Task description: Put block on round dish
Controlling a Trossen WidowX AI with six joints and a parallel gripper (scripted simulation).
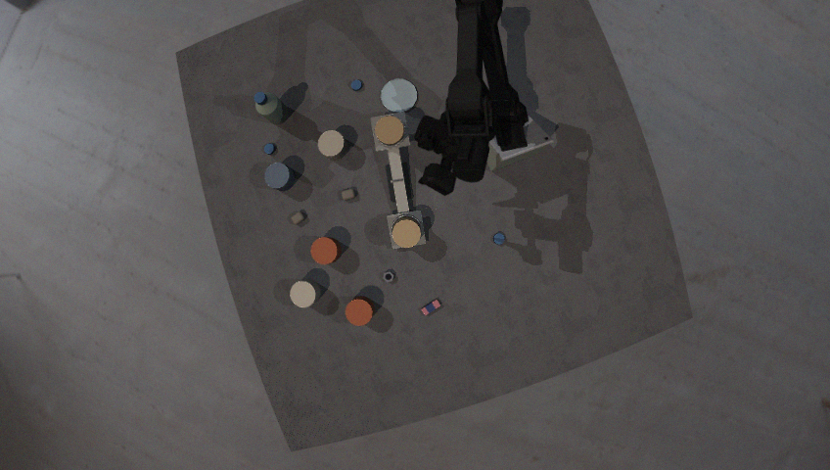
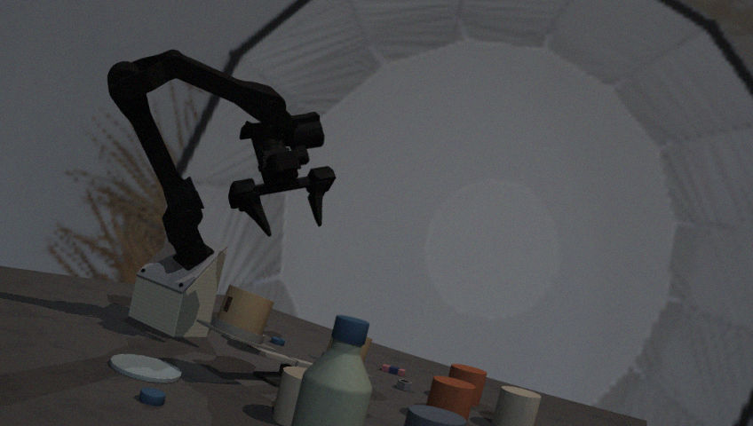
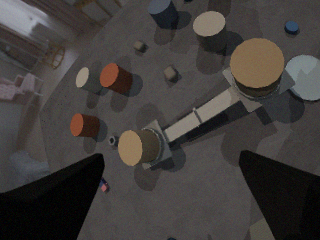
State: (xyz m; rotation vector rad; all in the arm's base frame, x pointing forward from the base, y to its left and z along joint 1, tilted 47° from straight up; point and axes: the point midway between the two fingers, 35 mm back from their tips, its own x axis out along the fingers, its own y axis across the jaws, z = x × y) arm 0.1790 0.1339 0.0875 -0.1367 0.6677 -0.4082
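Now: gripper tip 70 mm short of the grey-green block, 130 mm to the right of it and 200 mm above it. Also, from my gripper tip: red-blue piece: 50 mm ahead, 340 mm to the left, 240 mm below; then nut: 140 mm ahead, 240 mm to the left, 240 mm below; then round dish: 20 mm ahead, 250 mm to the right, 240 mm below.
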